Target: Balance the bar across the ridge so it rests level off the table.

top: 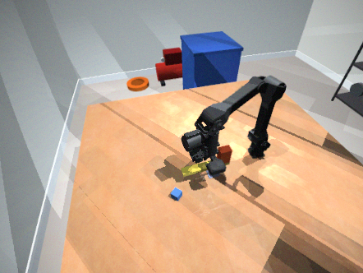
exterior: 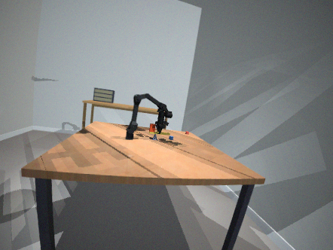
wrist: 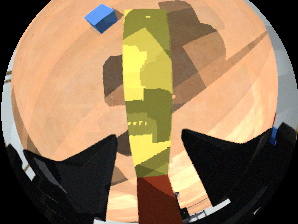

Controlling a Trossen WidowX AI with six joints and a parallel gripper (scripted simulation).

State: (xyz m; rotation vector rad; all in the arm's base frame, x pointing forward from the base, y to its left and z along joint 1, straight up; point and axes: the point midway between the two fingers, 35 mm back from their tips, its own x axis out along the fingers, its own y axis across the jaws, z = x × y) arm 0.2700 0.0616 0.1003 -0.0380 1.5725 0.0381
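Right now my gripper tip is 3 cm past the dark ridge and 4 cm above it. Round my gripper tip: small red piece: 47 cm ahead, 44 cm to the left, 5 cm below; then small blue cube: 15 cm ahead, 7 cm to the left, 5 cm below.
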